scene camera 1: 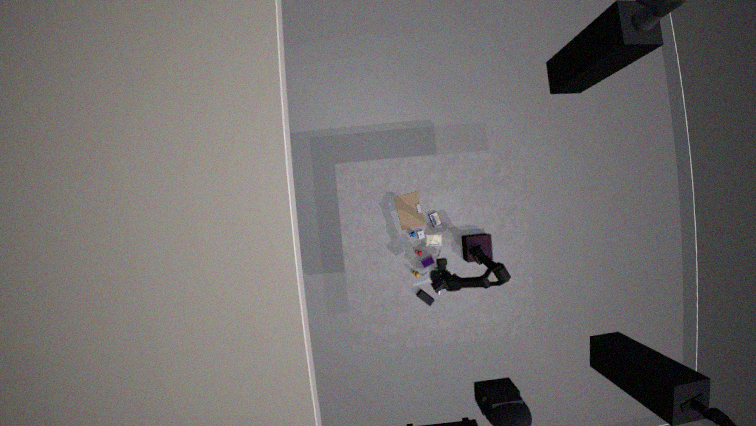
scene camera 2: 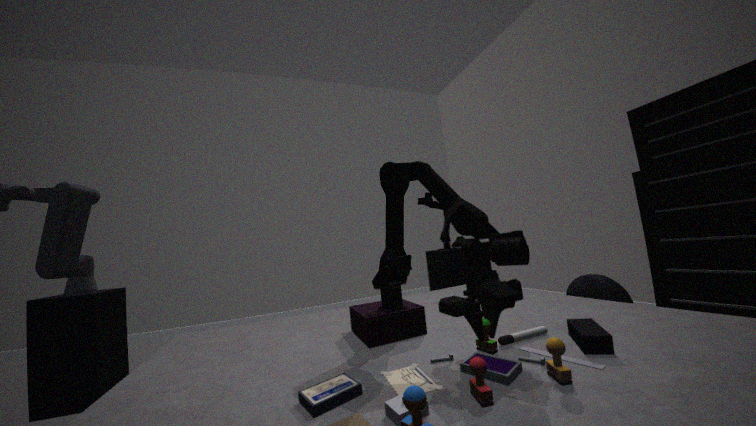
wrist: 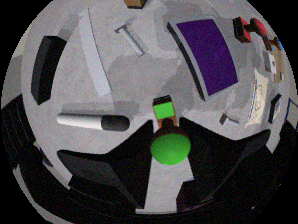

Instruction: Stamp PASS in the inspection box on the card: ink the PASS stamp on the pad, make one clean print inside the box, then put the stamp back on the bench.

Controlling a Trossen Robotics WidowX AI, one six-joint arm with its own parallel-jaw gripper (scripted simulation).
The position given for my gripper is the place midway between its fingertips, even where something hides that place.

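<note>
My gripper (scene camera 2: pixel 486 339) is in sight, and from the wrist I see the gripper (wrist: pixel 166 122) too. A green-knobbed stamp (wrist: pixel 169 145) is visible, and so is a yellow-knobbed stamp (scene camera 2: pixel 555 346).
</note>
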